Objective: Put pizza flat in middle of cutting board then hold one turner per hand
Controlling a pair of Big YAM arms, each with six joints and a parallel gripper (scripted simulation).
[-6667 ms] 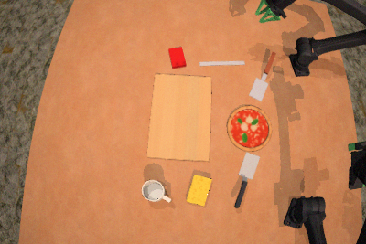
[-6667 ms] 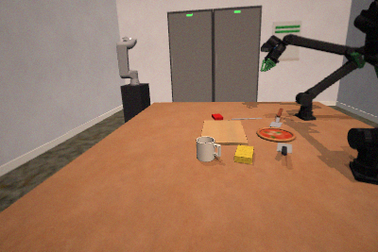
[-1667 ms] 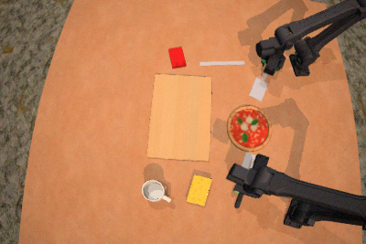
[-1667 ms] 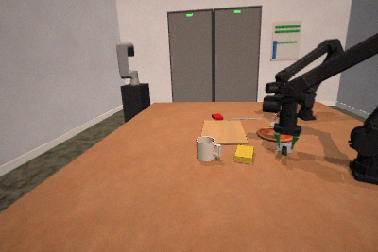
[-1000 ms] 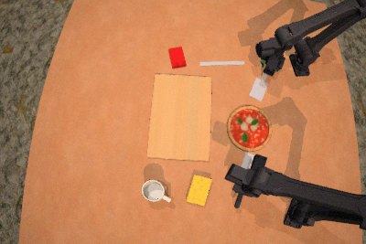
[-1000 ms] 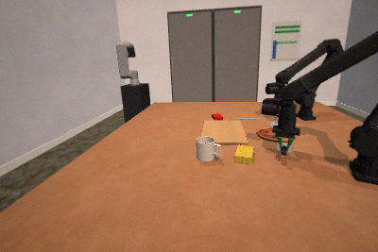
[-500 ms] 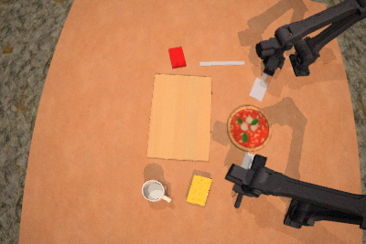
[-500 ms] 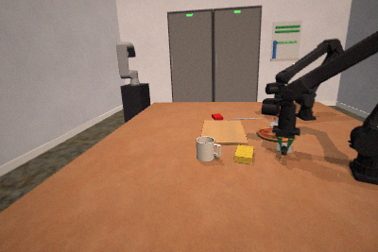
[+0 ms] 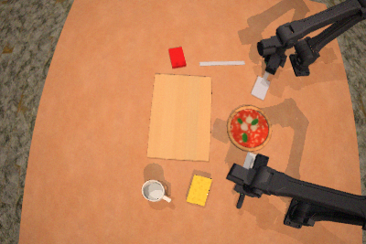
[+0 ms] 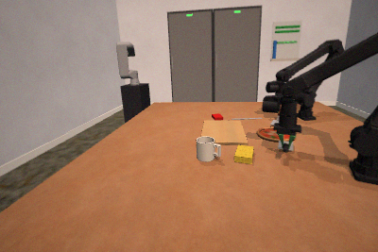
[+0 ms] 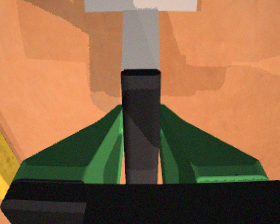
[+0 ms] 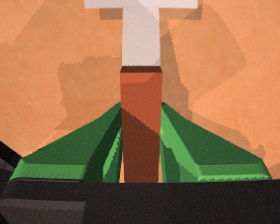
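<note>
My right hand is 21 cm short of the thin grey strip and 5 cm above it. Round my right hand: wooden cutting board (36 cm ahead, 28 cm to the left, 4 cm below); then pizza (7 cm ahead, 29 cm to the left, 5 cm below); then brown-handled turner (1 cm ahead, 3 cm to the left, 2 cm below).
</note>
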